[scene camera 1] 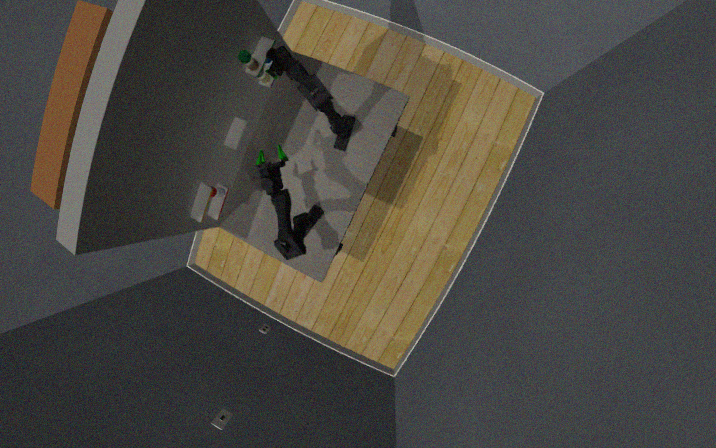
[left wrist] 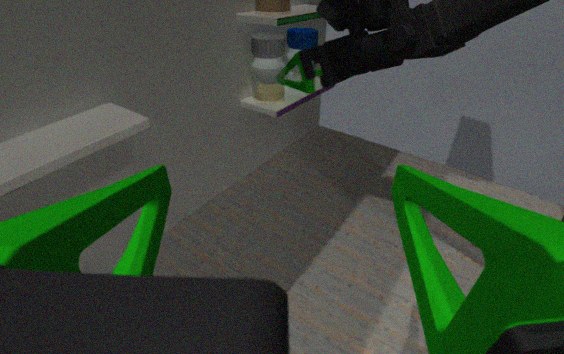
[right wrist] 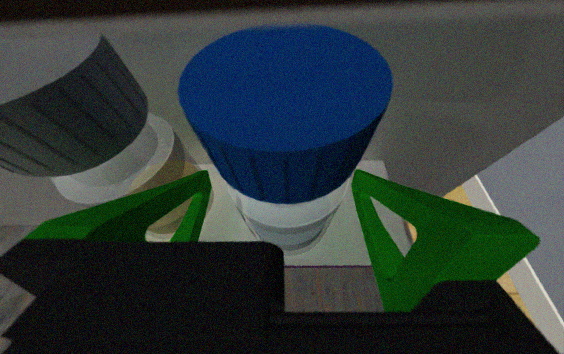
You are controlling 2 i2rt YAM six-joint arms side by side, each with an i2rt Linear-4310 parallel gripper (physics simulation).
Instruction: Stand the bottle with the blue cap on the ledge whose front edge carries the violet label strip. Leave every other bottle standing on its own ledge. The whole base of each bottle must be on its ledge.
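Frame: origin at the left arm's base, x ahead, y left, z up, level; metres.
Where they show: left gripper, between the fingertips: [scene camera 1: 269, 147] [left wrist: 281, 178]; right gripper, between the fingertips: [scene camera 1: 269, 63] [left wrist: 292, 74]; left arm's base, origin of its link: [scene camera 1: 309, 221]; right arm's base, origin of its link: [scene camera 1: 344, 132].
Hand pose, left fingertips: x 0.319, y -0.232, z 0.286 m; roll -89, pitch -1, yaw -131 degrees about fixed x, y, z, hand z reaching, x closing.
Things, the pixels of their top centre, and the offset from my left fingertips. "*": a spot on its surface instead.
- bottle with the blue cap, centre of its top: [right wrist: 283, 69] [left wrist: 302, 30] dx +0.338, dy -0.347, dz -0.021 m
- ledge with the violet strip, a spot on its surface: [left wrist: 261, 102] * dx +0.318, dy -0.238, dz -0.123 m
- grey-capped bottle, centre of its top: [right wrist: 5, 58] [left wrist: 268, 36] [scene camera 1: 256, 70] dx +0.330, dy -0.262, dz -0.021 m
- green-strip ledge, a spot on its surface: [left wrist: 257, 18] * dx +0.313, dy -0.229, dz +0.010 m
- brown item, a spot on its surface: [left wrist: 272, 5] * dx +0.305, dy -0.251, dz +0.027 m
- green cap, centre of its top: [scene camera 1: 243, 55] dx +0.326, dy -0.269, dz +0.119 m
- bare ledge, centre of its top: [left wrist: 56, 137] [scene camera 1: 234, 132] dx +0.248, dy +0.064, dz -0.056 m
- red cap, centre of its top: [scene camera 1: 209, 191] dx +0.166, dy +0.390, dz -0.021 m
- red-edged ledge, centre of its top: [scene camera 1: 217, 201] dx +0.158, dy +0.454, dz -0.126 m
The bottle with the blue cap [left wrist: 302, 38] [right wrist: 285, 100] stands upright on the ledge with the violet strip [left wrist: 260, 104] [right wrist: 347, 254]. Part of its base is hidden. A grey-capped bottle [left wrist: 268, 65] [right wrist: 85, 145] stands beside it on the same ledge. My right gripper [right wrist: 281, 178] is open, its fingers apart on either side of the blue-capped bottle; in the left wrist view its green fingers show in front of that bottle. My left gripper [scene camera 1: 270, 150] [left wrist: 281, 178] is open and empty, away from the bottles.
A green-strip ledge [left wrist: 257, 18] with a brown item [left wrist: 272, 5] is above the violet one. A green cap [scene camera 1: 244, 56] shows near the right arm. A bare ledge [scene camera 1: 234, 132] [left wrist: 75, 140] is mid-wall. A red cap [scene camera 1: 213, 192] shows at a red-edged ledge [scene camera 1: 216, 208], beside another ledge [scene camera 1: 201, 201].
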